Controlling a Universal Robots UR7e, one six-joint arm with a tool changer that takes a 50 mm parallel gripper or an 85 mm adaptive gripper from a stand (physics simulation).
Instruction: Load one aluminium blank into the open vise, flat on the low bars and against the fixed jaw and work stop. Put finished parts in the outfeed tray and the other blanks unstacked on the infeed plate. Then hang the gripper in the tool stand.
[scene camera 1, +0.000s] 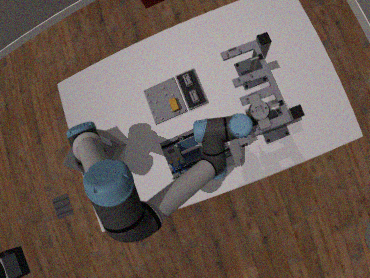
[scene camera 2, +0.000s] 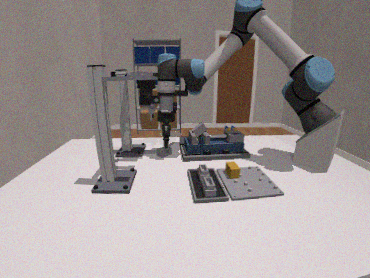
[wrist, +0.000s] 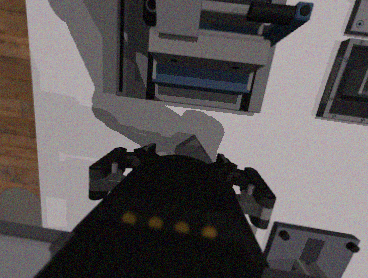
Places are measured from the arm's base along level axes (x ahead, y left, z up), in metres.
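Where they show: arm's base, origin of its link: (scene camera 2: 321, 124).
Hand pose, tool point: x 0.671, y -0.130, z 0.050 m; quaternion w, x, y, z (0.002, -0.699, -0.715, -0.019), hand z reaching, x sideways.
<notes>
Each offset is from my tool point to the top centre of the thing. "spot": to the spot under its first point.
My gripper (scene camera 2: 166, 144) (wrist: 185, 154) points down, its fingers apart with no held part visible. It is above the table beside the tool stand (scene camera 1: 276, 91) (scene camera 2: 102, 125); the arm hides it in scene camera 1. Whether its coupling is seated in the stand is unclear. The blue vise @[dy -0.003, dx -0.214, dz -0.117 m] (scene camera 1: 189, 145) (scene camera 2: 215, 146) (wrist: 202, 80) is beside the gripper. A pale bar shows between the jaws; I cannot tell whether it is a blank. Two grey parts @[spot: dy +0.241, dx -0.127, dz -0.189 m] (scene camera 1: 194, 95) @[spot: dy +0.353, dx -0.128, dz -0.178 m] (scene camera 2: 209, 186) lie in the dark outfeed tray @[spot: dy +0.298, dx -0.082, dz -0.204 m] (scene camera 1: 201, 81) (scene camera 2: 193, 191). A yellow block @[dy +0.235, dx -0.234, dz -0.172 m] (scene camera 1: 174, 104) (scene camera 2: 233, 170) sits on the infeed plate @[dy +0.280, dx -0.275, dz -0.208 m] (scene camera 1: 157, 104) (scene camera 2: 260, 185).
A dark tool @[dy +0.024, dx +0.077, dz +0.150 m] (scene camera 2: 147, 93) hangs at the stand near my wrist. The stand's foot plate @[spot: dy +0.277, dx +0.169, dz -0.204 m] (scene camera 2: 114, 182) (wrist: 330, 246) rests on the table. A grey piece @[dy -0.021, dx -0.150, dz -0.077 m] (scene camera 2: 199, 130) (wrist: 177, 20) leans over the vise. The arm reaches over part of the vise in scene camera 1.
</notes>
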